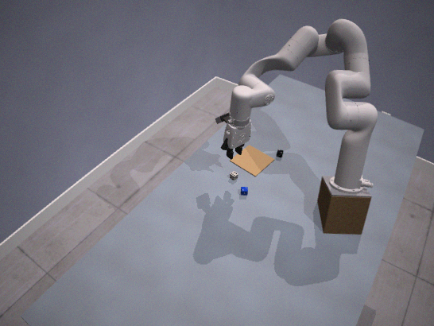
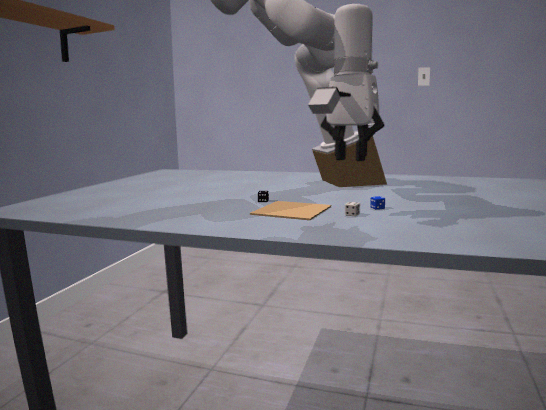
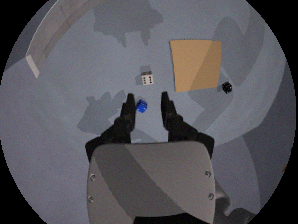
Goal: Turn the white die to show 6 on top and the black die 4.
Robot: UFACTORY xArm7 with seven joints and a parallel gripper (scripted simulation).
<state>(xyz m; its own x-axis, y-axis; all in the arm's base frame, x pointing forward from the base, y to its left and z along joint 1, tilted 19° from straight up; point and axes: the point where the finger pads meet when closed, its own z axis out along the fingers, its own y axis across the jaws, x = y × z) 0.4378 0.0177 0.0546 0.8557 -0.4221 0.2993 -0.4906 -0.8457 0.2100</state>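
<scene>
Right now my hand is 1 cm past the white die, 1 cm to the right of it and 12 cm above it. The rest, counted from my hand: blue die (8 cm behind, 7 cm to the left, 12 cm below); black die (15 cm behind, 20 cm to the right, 12 cm below); mat (5 cm behind, 13 cm to the right, 14 cm below).
</scene>
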